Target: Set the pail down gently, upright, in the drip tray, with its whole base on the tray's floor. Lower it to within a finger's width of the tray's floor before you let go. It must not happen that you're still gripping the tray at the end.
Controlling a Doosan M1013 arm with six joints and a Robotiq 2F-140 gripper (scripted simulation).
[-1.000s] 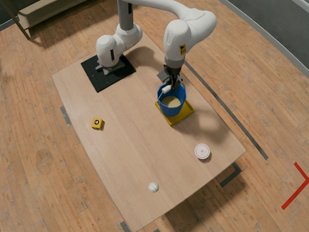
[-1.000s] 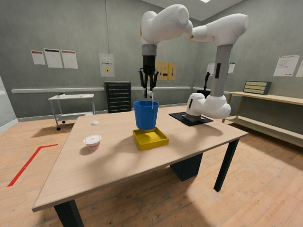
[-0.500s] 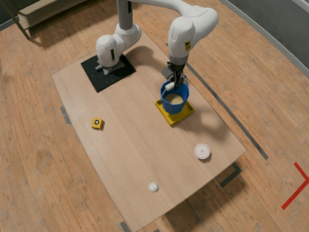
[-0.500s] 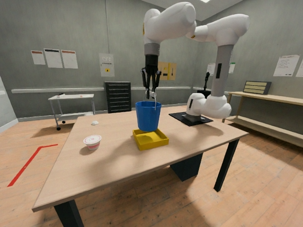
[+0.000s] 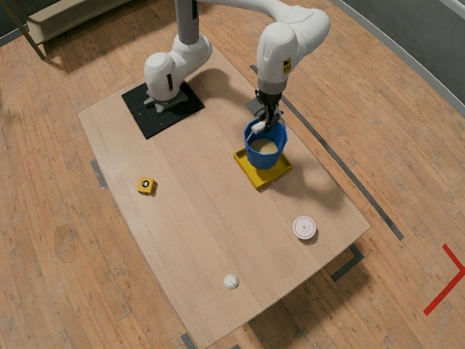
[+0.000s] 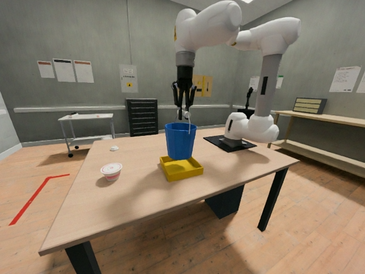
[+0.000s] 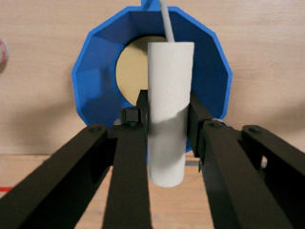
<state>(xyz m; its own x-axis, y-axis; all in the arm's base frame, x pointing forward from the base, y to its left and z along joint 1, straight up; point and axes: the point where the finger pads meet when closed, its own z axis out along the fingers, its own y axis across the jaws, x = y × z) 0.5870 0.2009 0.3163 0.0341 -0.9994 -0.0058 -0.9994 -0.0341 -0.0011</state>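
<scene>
Right now the blue pail is 10 mm ahead of my hand and 90 mm below it. Round my hand: pail handle: 30 mm below; yellow drip tray: 10 mm ahead, 10 mm to the left, 310 mm below.
</scene>
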